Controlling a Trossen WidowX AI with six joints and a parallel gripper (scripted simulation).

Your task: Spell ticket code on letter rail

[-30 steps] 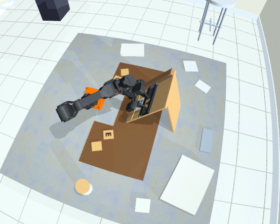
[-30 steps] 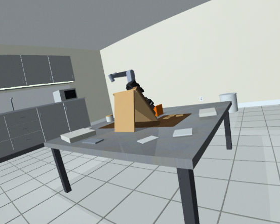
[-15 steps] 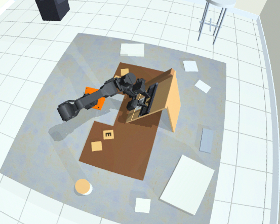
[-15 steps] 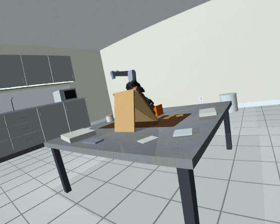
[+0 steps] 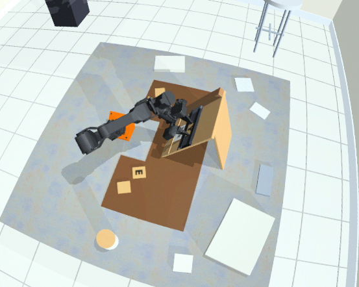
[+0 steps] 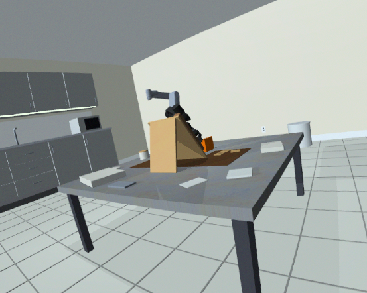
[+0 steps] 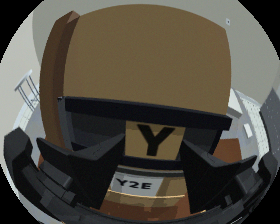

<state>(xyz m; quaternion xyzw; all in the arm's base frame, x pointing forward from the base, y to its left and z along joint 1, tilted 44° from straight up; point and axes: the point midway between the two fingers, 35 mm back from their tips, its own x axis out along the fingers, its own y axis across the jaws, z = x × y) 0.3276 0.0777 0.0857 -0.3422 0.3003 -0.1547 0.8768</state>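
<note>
The white ticket lies 5 cm behind my gripper tip, 2 cm to the left of it and 8 cm below it. From my gripper tip the other things lie so: grey card: 39 cm ahead, 9 cm to the right, 16 cm below; then white box: 31 cm ahead, 38 cm to the right, 15 cm below; then brown mat: 14 cm behind, 1 cm to the right, 17 cm below.
</note>
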